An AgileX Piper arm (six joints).
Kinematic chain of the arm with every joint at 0, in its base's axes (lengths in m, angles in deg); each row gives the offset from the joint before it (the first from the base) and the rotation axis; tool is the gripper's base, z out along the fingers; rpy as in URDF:
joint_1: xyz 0 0 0.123 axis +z
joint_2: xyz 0 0 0 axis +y
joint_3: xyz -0.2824 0 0.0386 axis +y
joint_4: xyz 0.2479 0 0.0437 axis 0.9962 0 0.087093
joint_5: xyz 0 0 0 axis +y
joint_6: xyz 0.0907 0 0.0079 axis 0.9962 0 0.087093
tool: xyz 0 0 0 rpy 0 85.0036 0
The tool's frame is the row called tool.
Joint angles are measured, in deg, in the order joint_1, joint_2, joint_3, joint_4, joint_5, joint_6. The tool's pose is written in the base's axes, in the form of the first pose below.
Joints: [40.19, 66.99, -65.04, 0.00, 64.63, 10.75]
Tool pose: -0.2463 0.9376 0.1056 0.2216 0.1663 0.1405 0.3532
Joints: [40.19, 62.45, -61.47, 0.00, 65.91, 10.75]
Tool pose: -0.2465 0.9382 0.1044 0.2192 0.1490 0.1259 0.3504
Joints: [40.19, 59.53, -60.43, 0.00, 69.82, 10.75]
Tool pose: -0.2475 0.9422 0.0970 0.2037 0.1354 0.1144 0.3518
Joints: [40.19, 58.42, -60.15, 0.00, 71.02, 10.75]
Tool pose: -0.2477 0.9429 0.0957 0.2008 0.1306 0.1103 0.3529
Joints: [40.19, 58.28, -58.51, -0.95, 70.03, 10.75]
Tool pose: -0.2490 0.9436 0.0864 0.2004 0.1314 0.1091 0.3458
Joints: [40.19, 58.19, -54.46, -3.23, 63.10, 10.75]
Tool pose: -0.2524 0.9361 0.0798 0.2314 0.1383 0.1108 0.3307
